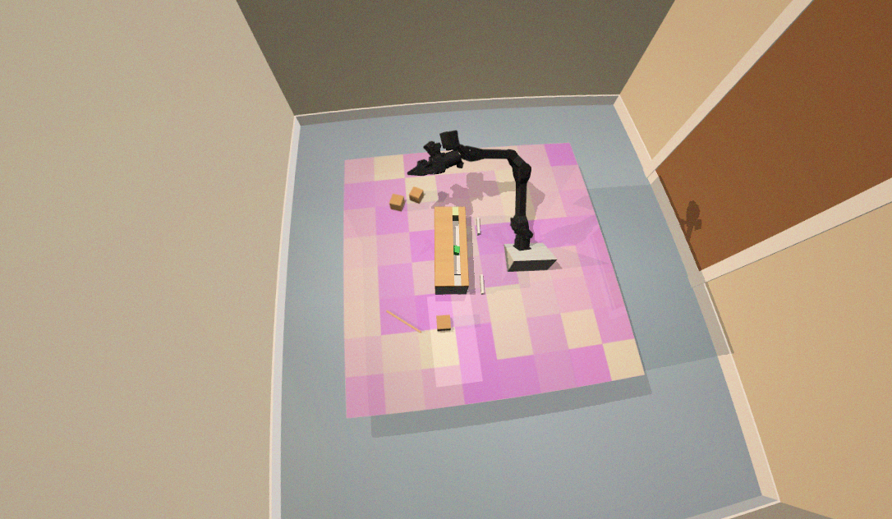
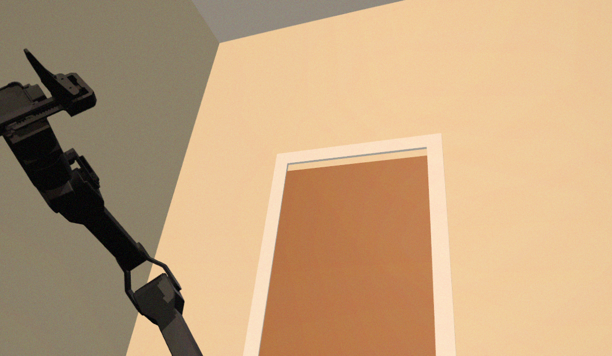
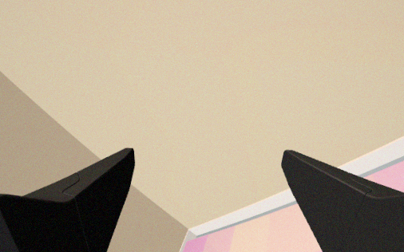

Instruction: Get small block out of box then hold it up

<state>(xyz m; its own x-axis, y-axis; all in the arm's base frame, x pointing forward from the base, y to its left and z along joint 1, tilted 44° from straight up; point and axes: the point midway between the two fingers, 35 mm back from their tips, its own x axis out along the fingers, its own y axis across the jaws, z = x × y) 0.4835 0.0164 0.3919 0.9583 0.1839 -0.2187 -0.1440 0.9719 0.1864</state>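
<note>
My gripper tip is now 37 cm above the long tan box, 20 cm to the right of it and 15 cm past it. Round my gripper tip: green block 35 cm below, 20 cm to the left, 14 cm behind; then thin stick 44 cm to the left, 43 cm below, 16 cm ahead.
</note>
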